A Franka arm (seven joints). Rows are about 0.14 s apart.
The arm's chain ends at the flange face. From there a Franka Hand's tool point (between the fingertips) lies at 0.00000 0.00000 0.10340 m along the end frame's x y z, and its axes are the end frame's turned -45 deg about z.
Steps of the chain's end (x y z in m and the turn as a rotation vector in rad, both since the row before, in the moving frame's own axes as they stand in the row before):
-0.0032, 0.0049, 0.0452, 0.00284, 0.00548, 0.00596
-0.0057, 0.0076, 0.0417, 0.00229, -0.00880, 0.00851
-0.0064, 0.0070, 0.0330, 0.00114, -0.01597, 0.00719
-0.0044, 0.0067, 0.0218, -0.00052, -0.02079, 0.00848
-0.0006, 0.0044, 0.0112, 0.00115, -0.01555, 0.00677
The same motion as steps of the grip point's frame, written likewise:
-0.0051, 0.0014, 0.0452, -0.00187, 0.00588, 0.00596
-0.0099, 0.0005, 0.0417, 0.00784, -0.00460, 0.00851
-0.0106, -0.0008, 0.0330, 0.01210, -0.01049, 0.00719
-0.0094, 0.0001, 0.0218, 0.01433, -0.01507, 0.00848
-0.0046, 0.0015, 0.0112, 0.01181, -0.01018, 0.00677

